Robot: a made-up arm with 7 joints.
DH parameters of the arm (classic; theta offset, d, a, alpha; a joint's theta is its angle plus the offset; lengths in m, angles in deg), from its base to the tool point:
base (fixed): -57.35 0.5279 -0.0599 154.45
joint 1: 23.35 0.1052 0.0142 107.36
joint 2: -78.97 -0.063 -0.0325 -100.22
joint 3: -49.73 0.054 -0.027 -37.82
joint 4: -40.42 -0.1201 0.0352 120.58
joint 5: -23.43 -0.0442 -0.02 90
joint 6: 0 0.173 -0.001 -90
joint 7: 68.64 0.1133 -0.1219 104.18
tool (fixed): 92.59 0.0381 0 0
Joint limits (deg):
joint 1: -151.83..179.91
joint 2: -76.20..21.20
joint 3: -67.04..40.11
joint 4: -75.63..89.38
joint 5: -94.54..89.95
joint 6: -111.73..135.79
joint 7: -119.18..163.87
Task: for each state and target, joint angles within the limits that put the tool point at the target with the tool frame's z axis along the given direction. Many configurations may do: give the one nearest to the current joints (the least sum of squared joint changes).
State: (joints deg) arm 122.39 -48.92 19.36 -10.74 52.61 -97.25 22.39
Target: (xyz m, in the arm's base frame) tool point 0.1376 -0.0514 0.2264 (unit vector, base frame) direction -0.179 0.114 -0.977
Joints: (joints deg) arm 81.13 -72.43 32.59 47.32 51.20 -108.38 -8.72
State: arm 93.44 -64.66 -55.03 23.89 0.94 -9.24 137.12
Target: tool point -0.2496 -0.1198 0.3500 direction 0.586 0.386 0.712
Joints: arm 79.77 -76.20 -5.31 34.82 -29.97 24.88 127.59
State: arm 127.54 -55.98 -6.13 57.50 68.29 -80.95 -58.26
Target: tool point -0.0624 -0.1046 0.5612 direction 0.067 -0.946 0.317
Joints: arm 151.62 -38.96 10.04 59.16 73.23 -106.13 -79.33
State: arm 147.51 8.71 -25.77 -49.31 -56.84 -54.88 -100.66
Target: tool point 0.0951 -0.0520 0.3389 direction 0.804 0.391 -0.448
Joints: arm 141.96 15.34 -22.02 -38.03 -83.23 -92.49 -110.89
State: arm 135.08 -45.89 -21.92 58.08 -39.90 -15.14 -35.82
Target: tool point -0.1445 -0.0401 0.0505 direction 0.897 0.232 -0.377
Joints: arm 107.35 -34.85 -12.14 53.69 -35.34 -41.09 3.62
